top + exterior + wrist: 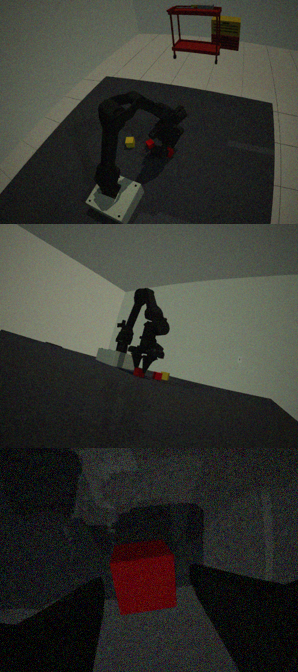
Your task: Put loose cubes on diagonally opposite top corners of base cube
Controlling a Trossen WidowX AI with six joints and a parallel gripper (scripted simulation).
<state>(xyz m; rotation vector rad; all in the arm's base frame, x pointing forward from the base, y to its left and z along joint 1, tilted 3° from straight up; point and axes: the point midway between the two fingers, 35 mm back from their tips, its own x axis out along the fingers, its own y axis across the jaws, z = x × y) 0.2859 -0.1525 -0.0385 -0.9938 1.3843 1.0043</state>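
My gripper tip is now 210 mm to the right of the yellow base cube and 10 mm short of it. The rest, counted from my gripper tip: red cube: 110 mm to the left, 30 mm ahead.
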